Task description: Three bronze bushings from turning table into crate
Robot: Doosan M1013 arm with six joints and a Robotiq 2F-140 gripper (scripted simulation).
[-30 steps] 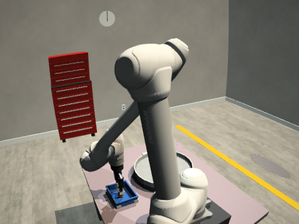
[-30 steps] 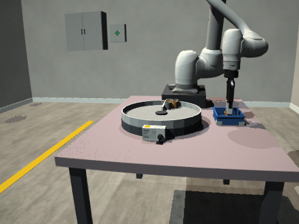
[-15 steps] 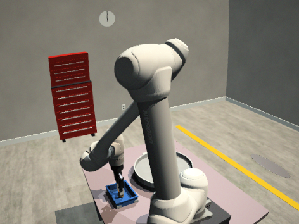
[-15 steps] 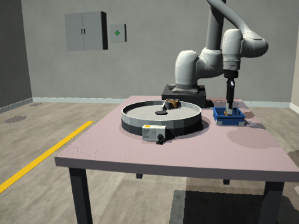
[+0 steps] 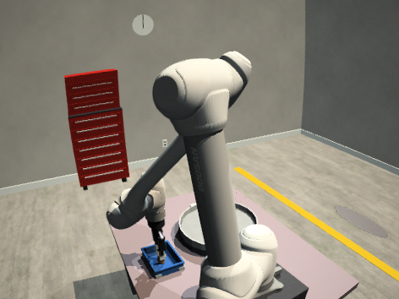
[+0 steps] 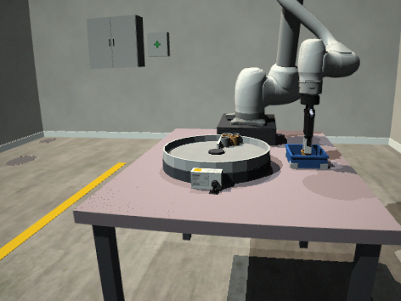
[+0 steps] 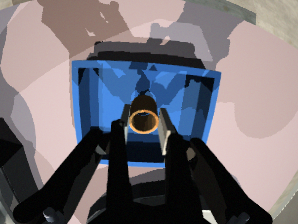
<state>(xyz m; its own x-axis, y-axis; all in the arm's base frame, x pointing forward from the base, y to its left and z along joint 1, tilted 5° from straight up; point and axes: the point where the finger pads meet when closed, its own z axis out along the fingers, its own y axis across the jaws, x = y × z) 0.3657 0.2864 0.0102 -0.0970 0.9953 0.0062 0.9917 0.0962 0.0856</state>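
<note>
My gripper is now 10 mm to the left of the blue crate and 50 mm above it.
</note>
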